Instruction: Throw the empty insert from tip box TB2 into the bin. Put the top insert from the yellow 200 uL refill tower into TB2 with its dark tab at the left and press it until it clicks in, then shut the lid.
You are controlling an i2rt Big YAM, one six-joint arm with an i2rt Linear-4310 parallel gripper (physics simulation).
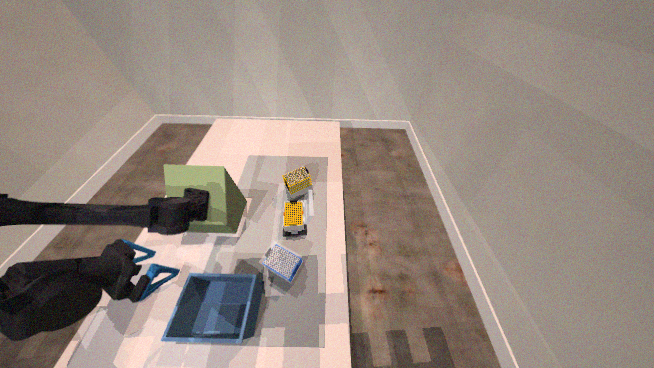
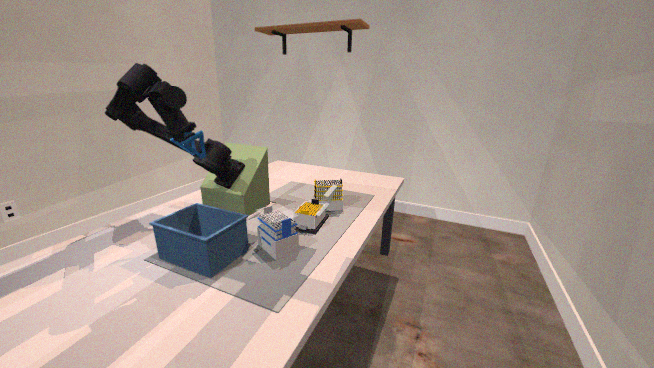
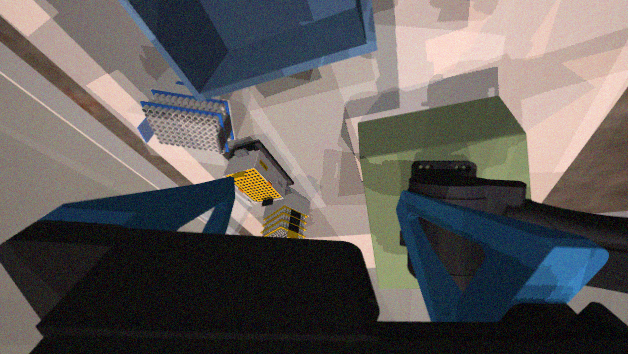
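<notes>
My gripper (image 1: 166,262) (image 2: 196,144) (image 3: 319,194) is open and empty, high above the table behind the bin. The blue bin (image 1: 253,305) (image 2: 180,250) (image 3: 295,65) stands upright. The tip box (image 2: 311,220) (image 3: 247,162), its label unreadable, stands on the mat with its clear lid (image 1: 311,204) open. A yellow insert (image 1: 293,214) (image 2: 309,209) (image 3: 257,185) with dark holes sits in it; a dark tab (image 1: 293,202) (image 2: 315,201) (image 3: 268,202) shows at its end towards the tower. The yellow refill tower (image 1: 297,181) (image 2: 328,190) (image 3: 285,222) of stacked inserts stands beyond the box.
A blue-and-white refill tower (image 1: 282,262) (image 2: 278,237) (image 3: 185,127) stands between bin and tip box. The arm is mounted on a green sloped block (image 1: 197,177) (image 2: 256,160) (image 3: 382,200). A grey mat (image 1: 300,320) (image 2: 272,297) lies under the towers. A wooden shelf (image 2: 312,26) hangs on the wall.
</notes>
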